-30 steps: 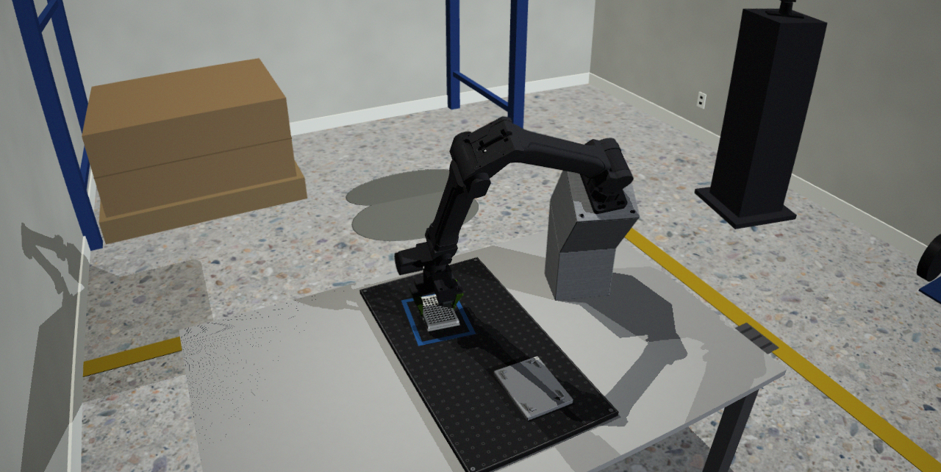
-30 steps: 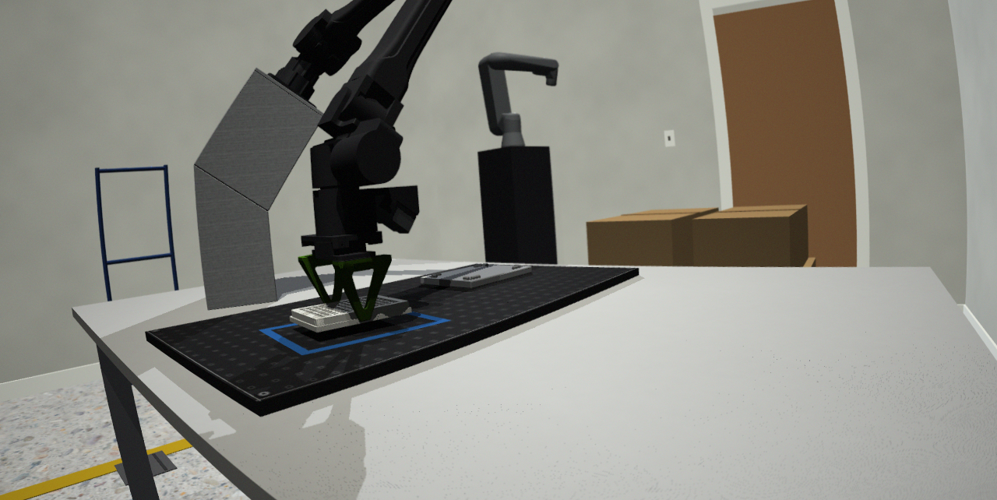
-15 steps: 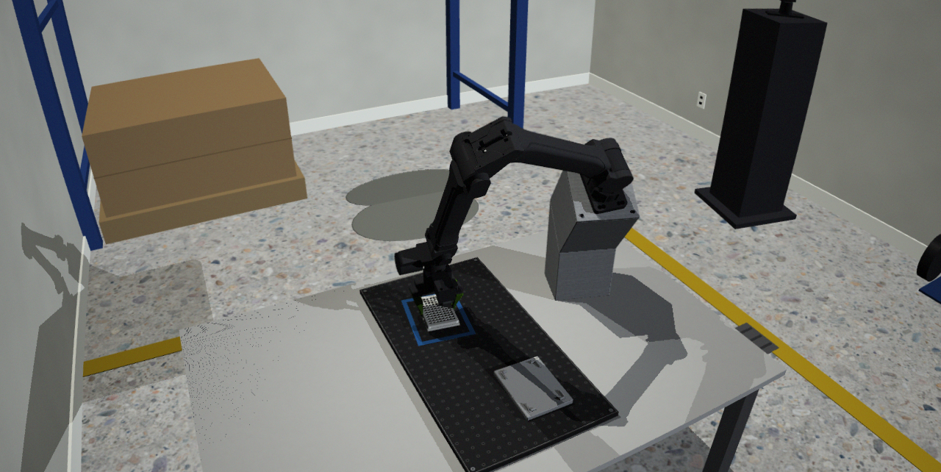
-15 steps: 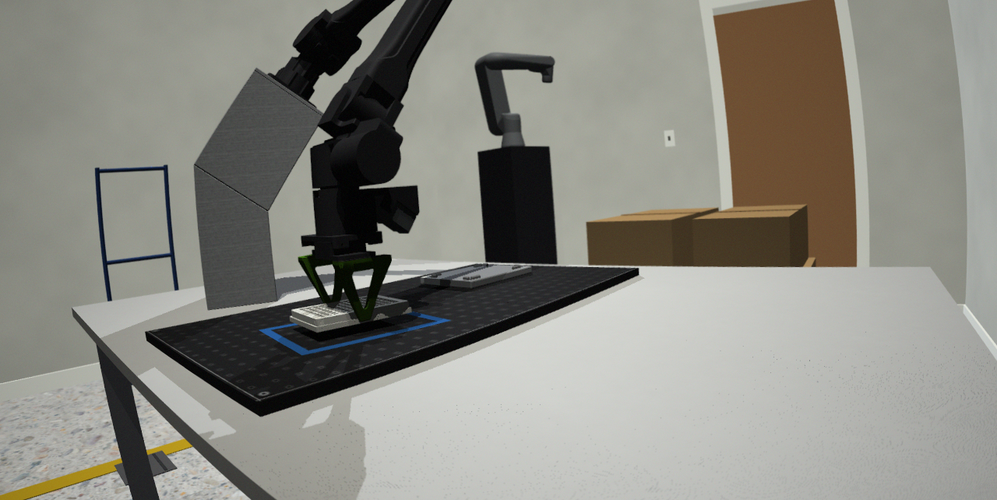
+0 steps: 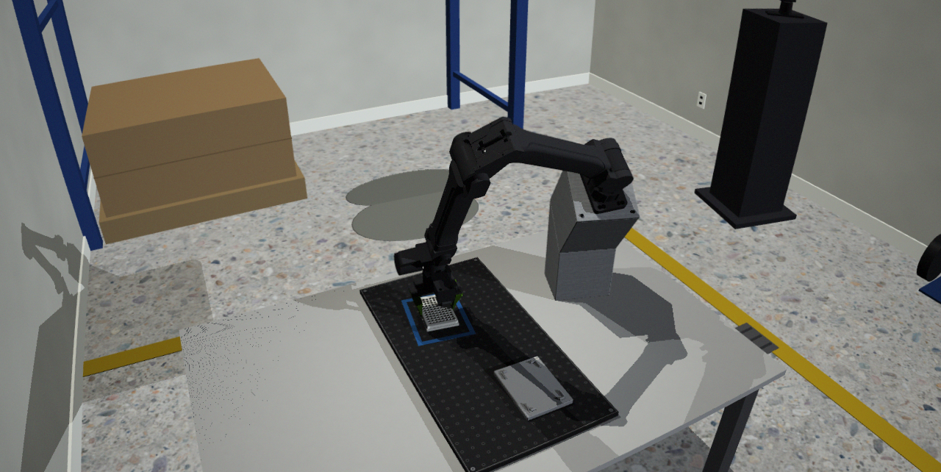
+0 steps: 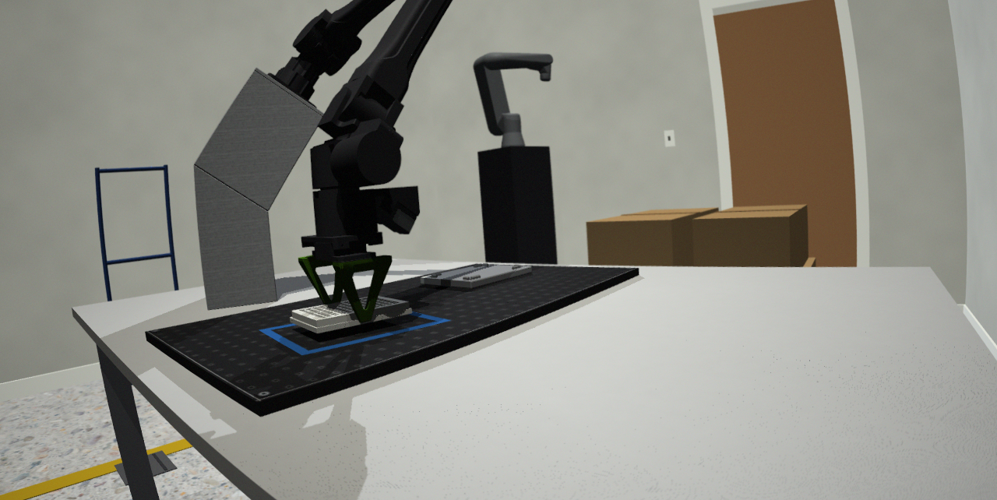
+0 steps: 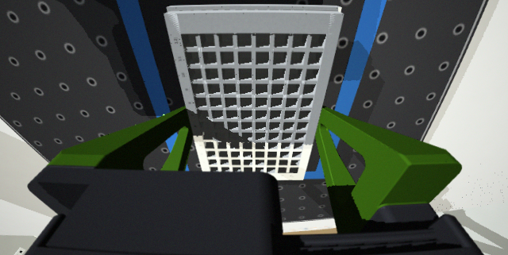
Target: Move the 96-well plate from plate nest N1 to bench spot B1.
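Right now the white 96-well plate is right at my hand. The rest, counted from my hand: grey plate nest N1 (32 cm to the left, 16 cm behind, 2 cm below).
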